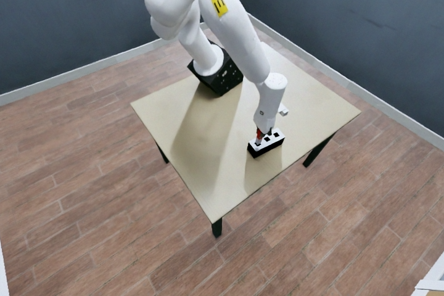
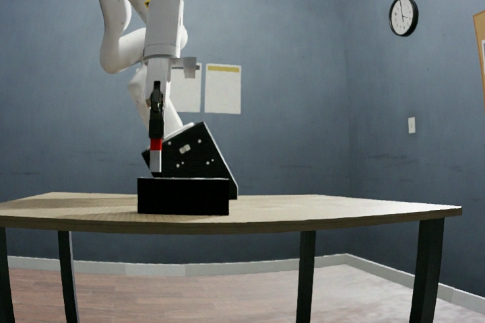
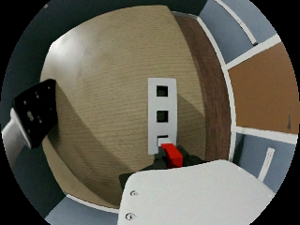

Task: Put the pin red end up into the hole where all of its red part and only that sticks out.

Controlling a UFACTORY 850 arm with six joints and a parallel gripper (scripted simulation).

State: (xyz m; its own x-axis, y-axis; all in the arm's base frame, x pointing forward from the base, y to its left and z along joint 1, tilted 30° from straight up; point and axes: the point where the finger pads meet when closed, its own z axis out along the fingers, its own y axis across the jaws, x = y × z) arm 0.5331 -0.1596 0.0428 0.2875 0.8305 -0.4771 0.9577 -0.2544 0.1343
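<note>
My gripper is now 10 mm above the pin. From my hand the other things lie so: black block (140 mm below, 60 mm to the left, 20 mm ahead).
</note>
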